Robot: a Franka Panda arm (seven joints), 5 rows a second.
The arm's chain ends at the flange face. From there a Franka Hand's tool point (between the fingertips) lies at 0.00 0.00 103.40 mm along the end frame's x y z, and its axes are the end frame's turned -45 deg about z.
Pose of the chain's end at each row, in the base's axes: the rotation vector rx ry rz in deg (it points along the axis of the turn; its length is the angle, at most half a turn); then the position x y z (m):
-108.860, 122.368, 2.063, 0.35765, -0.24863, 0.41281
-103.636, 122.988, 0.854, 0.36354, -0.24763, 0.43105
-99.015, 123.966, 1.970, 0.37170, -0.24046, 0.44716
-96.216, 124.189, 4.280, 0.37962, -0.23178, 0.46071
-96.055, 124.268, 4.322, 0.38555, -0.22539, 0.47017
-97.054, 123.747, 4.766, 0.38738, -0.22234, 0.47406
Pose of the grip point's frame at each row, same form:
-147.898, 71.635, -7.042, 0.37751, -0.22754, 0.31355
-143.659, 74.405, -9.660, 0.38881, -0.22494, 0.33339
-139.633, 77.033, -9.665, 0.39954, -0.21505, 0.35088
-136.775, 78.120, -8.217, 0.40803, -0.20293, 0.36557
-136.650, 78.251, -8.194, 0.41400, -0.19649, 0.37505
-137.288, 77.336, -7.676, 0.41500, -0.19303, 0.37882

